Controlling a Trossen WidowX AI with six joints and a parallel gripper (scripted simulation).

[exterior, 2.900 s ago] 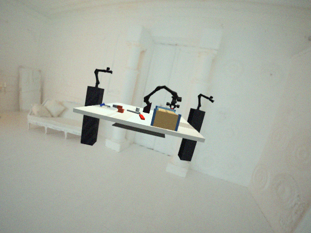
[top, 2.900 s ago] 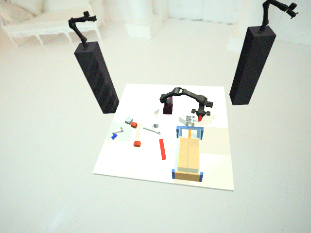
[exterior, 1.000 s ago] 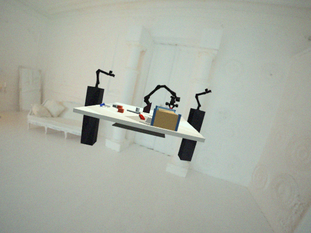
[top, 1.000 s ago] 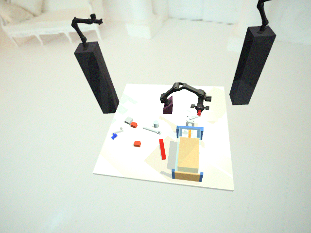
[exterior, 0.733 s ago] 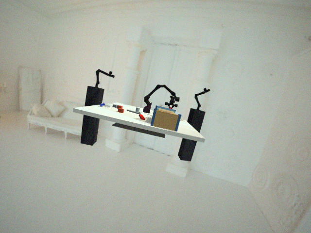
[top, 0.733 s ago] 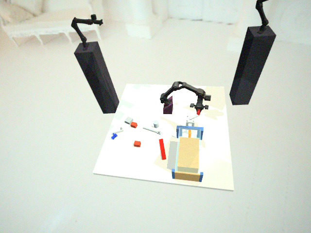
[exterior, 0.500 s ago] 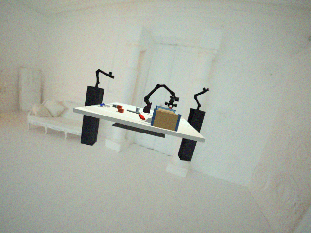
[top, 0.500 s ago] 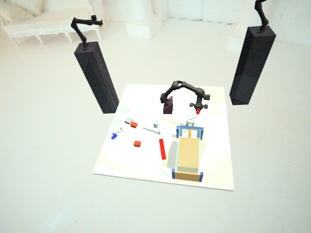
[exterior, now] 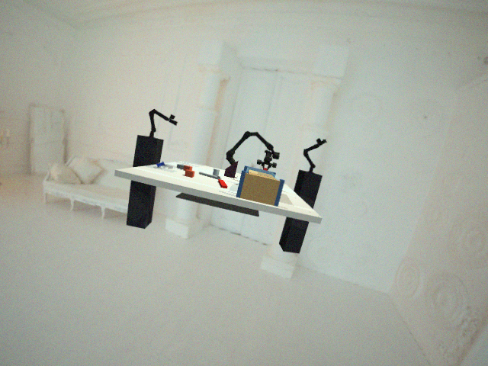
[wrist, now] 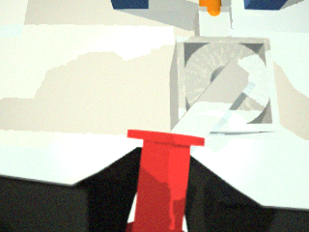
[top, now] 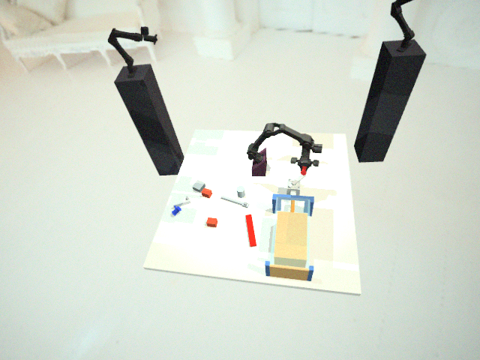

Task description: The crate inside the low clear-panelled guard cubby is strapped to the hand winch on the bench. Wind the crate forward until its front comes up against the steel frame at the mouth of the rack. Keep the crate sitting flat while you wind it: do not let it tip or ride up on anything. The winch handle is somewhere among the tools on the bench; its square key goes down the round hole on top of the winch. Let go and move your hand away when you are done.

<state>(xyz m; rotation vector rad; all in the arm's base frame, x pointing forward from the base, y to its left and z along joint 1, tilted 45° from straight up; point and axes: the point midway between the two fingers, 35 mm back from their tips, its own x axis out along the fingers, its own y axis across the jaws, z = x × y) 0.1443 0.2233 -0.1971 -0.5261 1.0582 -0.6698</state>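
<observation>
Now: gripper tip 10 mm short of the red-knobbed winch handle, 20 mm to the left of it and 30 mm above it. From my gripper tip the other things lie so: red grip: 10 mm behind; hand winch: 40 mm ahead, 80 mm to the right, 100 mm below; blue steel frame: 210 mm ahead, 90 mm to the right, 30 mm below.
</observation>
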